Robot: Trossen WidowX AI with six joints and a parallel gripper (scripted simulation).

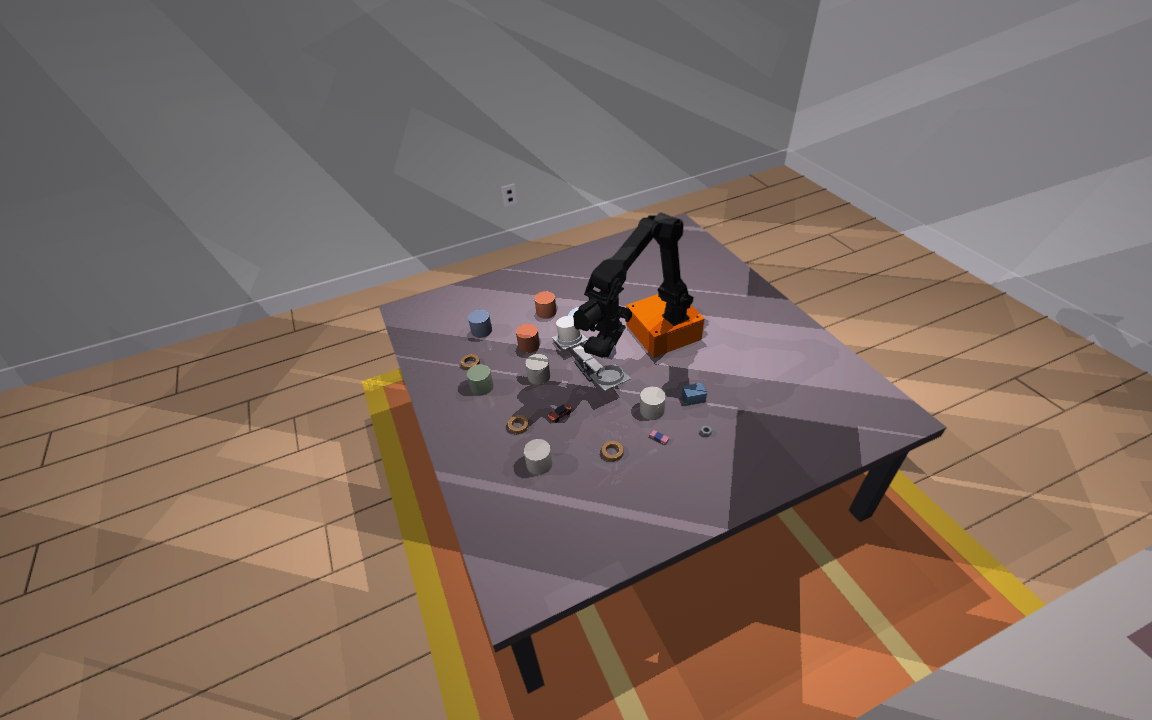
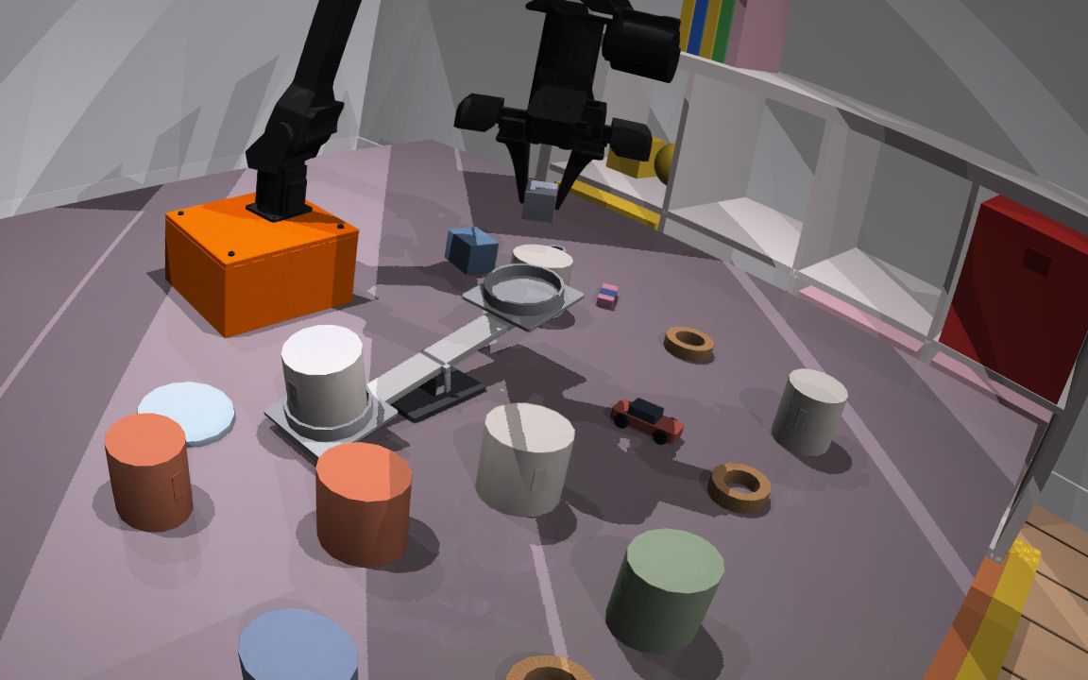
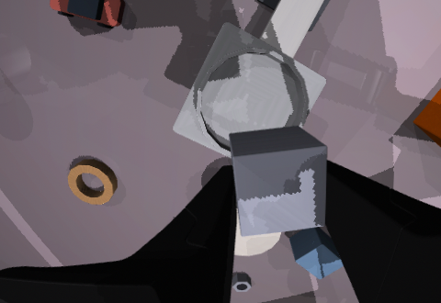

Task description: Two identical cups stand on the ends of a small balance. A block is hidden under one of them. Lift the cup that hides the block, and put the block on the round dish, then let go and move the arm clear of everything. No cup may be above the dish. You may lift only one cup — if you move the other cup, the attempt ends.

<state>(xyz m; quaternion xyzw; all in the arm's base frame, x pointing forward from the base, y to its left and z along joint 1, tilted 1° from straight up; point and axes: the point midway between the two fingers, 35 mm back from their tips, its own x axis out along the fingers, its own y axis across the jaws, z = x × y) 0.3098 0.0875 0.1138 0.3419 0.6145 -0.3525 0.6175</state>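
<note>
My gripper tip is now 12 cm past the round dish, 35 cm to the left of it and 17 cm above it. From my gripper tip the other things lie so: blue block: 19 cm behind, 16 cm to the left, 15 cm below; then balance: 13 cm to the right, 13 cm below; then toy car: 17 cm ahead, 1 cm to the right, 16 cm below.
</note>
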